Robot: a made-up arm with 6 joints.
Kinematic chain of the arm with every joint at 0, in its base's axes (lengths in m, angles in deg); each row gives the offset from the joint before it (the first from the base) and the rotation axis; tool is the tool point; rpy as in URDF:
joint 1: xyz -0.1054 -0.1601 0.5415 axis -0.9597 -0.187 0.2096
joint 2: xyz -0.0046 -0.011 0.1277 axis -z
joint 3: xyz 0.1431 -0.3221 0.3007 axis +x
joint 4: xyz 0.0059 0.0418 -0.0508 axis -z
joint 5: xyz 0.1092 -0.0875 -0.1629 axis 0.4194 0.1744 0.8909
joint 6: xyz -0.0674 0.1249 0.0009 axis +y
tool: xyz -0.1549 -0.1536 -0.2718 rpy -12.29 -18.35 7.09
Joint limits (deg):
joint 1: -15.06..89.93
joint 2: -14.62..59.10
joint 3: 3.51..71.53
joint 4: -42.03..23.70
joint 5: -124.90..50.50
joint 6: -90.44..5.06
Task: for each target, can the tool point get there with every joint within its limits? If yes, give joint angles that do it. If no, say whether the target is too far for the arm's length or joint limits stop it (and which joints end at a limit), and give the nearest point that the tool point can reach.
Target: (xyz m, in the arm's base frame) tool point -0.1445 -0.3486 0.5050
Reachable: yes | joints 7.25 33.93 21.23 10.69 -33.09 -3.64
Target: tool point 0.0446 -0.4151 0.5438
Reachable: yes | joints 20.77 -1.26 22.46 8.60 -82.29 -21.16
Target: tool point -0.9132 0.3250 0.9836
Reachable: no: joint limits stop it (at a limit: joint 1, joint 2, joint 3, joint 5, joint 6) | nearest point -0.5975 -0.1134 0.9150 | short by 0.545 m
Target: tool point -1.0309 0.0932 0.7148
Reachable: no: joint limits stop it (at a limit: joint 1, joint 2, joint 3, joint 4, joint 5, joint 6) | nearest point -0.6109 -0.1126 0.8295 | short by 0.482 m
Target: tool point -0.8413 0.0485 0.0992
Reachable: no: joint limits stop it (at a limit: joint 1, joint 2, joint 3, joint 4, joint 5, joint 6) | nearest point -0.4868 -0.3090 0.4788 | short by 0.630 m
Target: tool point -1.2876 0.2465 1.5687
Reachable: no: too far | nearest point -0.5506 -0.1371 1.0587 | short by 0.975 m
